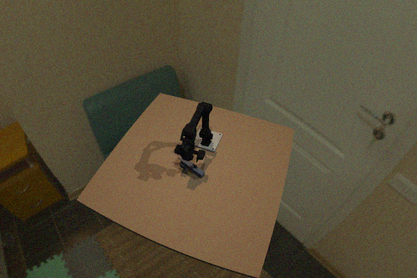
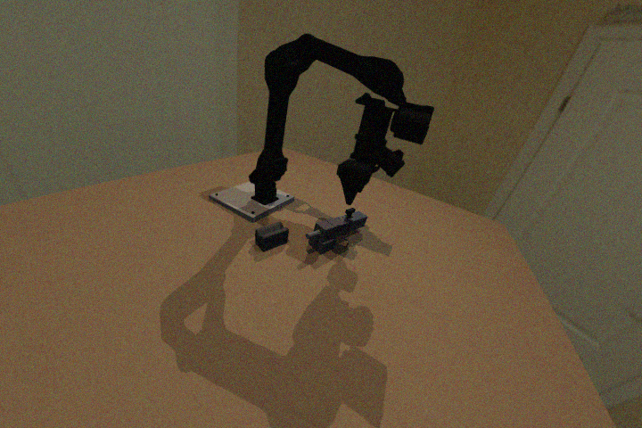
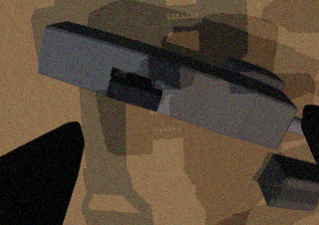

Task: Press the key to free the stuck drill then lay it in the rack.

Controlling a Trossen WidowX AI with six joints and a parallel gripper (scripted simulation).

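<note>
Now: gripper tip 90 mm above the drill, 50 mm to the left of it and 30 mm past it. The rest, counted from my gripper tip: dark block (140 mm to the right, 130 mm behind, 110 mm below); then small dark key (80 mm below, 30 mm to the left, 10 mm behind).
</note>
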